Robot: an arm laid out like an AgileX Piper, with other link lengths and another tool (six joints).
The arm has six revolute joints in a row. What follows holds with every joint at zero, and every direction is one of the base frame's. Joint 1 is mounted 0.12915 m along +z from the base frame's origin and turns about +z. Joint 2 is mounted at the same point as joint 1 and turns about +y. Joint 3 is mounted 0.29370 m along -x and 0.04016 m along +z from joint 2 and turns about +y. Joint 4 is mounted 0.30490 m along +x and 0.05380 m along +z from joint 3 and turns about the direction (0.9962, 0, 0.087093). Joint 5 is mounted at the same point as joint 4 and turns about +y. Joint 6 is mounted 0.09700 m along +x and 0.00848 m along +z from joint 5 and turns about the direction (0.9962, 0, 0.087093). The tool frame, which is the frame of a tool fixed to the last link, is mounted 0.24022 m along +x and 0.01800 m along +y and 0.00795 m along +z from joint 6; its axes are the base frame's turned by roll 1.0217, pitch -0.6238 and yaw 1.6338 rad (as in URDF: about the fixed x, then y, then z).
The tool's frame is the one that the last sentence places.
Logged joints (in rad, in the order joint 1, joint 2, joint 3, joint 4, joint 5, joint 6), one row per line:
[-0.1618 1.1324 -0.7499 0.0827 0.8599 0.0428]
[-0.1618 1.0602 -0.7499 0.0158 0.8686 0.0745]
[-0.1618 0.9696 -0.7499 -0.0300 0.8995 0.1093]
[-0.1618 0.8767 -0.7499 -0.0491 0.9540 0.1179]
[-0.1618 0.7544 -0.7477 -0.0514 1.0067 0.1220]
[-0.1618 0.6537 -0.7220 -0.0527 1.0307 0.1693]
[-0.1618 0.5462 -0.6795 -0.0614 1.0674 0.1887]
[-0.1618 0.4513 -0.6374 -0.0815 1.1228 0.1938]
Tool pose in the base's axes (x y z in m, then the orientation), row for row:
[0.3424 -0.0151 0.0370 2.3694 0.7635 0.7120]
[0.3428 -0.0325 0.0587 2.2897 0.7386 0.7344]
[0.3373 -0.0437 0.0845 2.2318 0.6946 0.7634]
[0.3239 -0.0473 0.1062 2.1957 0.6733 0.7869]
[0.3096 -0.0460 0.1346 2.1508 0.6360 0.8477]
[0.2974 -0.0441 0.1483 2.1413 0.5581 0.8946]
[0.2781 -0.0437 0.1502 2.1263 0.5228 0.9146]
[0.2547 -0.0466 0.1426 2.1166 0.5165 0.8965]
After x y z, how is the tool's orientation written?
As a rotation vector, in radians.
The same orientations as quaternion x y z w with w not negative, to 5 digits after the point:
[0.88043 0.28370 0.26457 0.27270]
[0.86600 0.27935 0.27776 0.30797]
[0.85528 0.26619 0.29255 0.33476]
[0.84743 0.25986 0.30370 0.34942]
[0.83569 0.24712 0.32937 0.36342]
[0.83400 0.21737 0.34843 0.36849]
[0.83069 0.20424 0.35731 0.37492]
[0.82998 0.20253 0.35154 0.38280]

